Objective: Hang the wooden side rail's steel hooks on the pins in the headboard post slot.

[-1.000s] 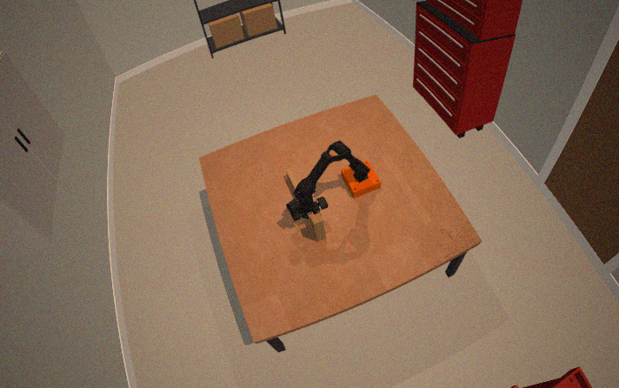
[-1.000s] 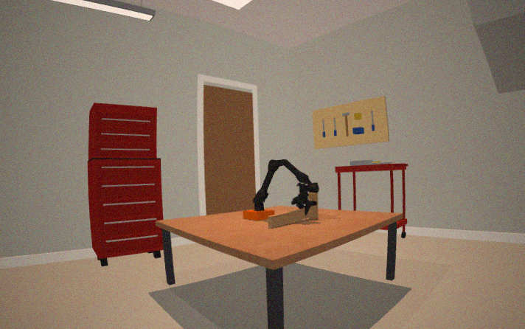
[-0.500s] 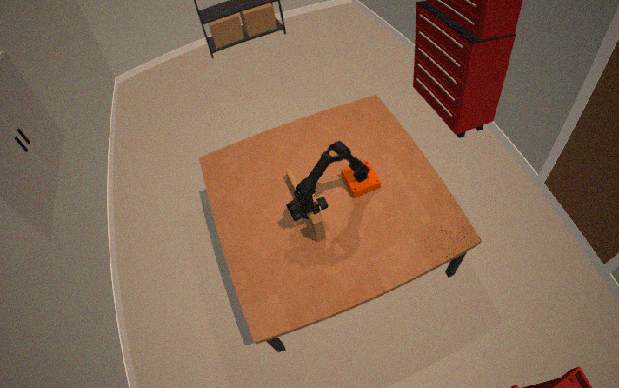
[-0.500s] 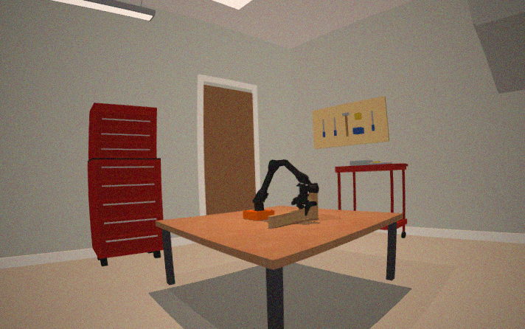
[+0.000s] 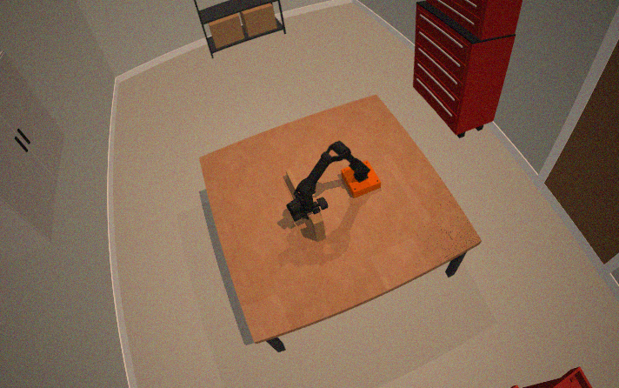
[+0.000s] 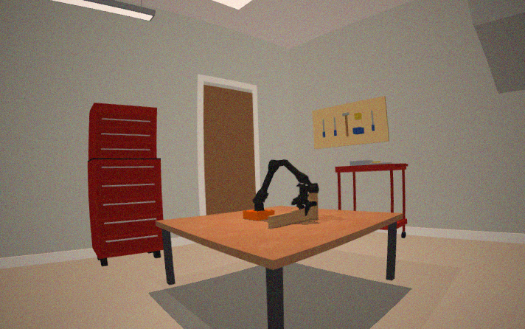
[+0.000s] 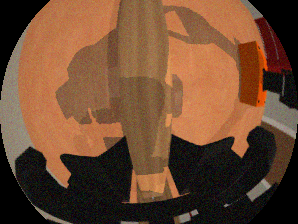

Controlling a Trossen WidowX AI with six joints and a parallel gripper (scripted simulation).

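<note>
Right now my gripper tip is 100 mm to the right of the headboard post, 50 mm below it and 10 mm short of it.
</note>
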